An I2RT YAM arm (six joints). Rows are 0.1 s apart.
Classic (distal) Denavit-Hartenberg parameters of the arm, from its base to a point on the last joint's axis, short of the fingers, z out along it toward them. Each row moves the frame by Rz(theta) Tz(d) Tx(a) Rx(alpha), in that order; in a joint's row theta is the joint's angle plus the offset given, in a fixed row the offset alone. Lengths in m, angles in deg.
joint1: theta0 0  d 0.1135  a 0.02  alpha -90
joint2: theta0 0  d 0  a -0.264  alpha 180
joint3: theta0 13.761  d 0  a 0.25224  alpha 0
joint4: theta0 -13.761  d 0  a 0.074  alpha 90
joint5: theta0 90  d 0  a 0  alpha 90
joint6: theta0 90  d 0.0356  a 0  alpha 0
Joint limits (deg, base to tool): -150..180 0..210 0..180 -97..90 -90..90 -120..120
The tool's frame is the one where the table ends.
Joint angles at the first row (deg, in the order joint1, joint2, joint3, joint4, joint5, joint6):
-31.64, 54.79, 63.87, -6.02, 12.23, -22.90
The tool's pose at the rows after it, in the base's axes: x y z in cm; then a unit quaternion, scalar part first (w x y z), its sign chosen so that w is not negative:
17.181 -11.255 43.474 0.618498 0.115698 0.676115 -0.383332
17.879 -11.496 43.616 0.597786 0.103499 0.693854 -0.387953
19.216 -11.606 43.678 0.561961 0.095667 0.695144 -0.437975
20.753 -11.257 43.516 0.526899 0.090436 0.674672 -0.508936
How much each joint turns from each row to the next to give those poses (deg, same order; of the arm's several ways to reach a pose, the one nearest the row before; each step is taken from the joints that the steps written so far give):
0.13, -0.68, 0.04, -0.35, -2.26, 0.23
0.51, 1.97, 2.22, -2.76, 0.50, -2.00
2.58, 2.65, 1.19, 1.46, 6.87, -5.70
3.87, 2.20, -1.13, 7.12, 9.67, -8.15

